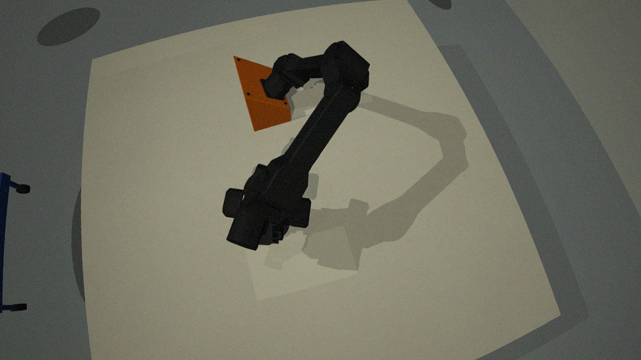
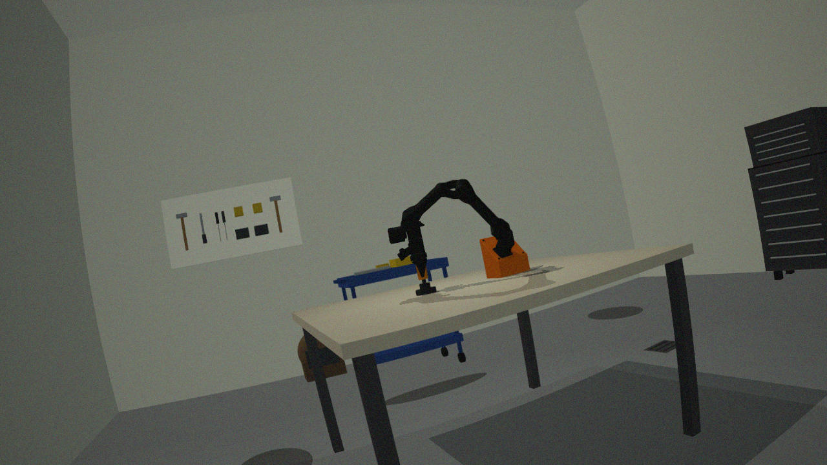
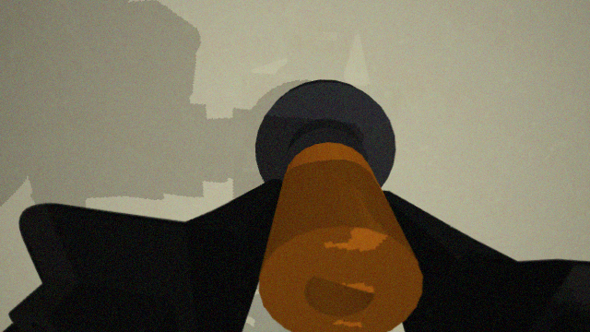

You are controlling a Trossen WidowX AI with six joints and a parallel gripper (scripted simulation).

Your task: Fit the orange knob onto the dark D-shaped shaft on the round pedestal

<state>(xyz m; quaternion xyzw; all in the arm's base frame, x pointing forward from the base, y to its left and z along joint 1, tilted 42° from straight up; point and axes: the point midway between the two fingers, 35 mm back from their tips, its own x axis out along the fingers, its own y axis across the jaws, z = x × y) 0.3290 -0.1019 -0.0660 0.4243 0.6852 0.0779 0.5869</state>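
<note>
Right now my gripper tip is 2 cm below the orange knob. The rest, counted from my gripper tip: dark round pedestal: 4 cm below.
</note>
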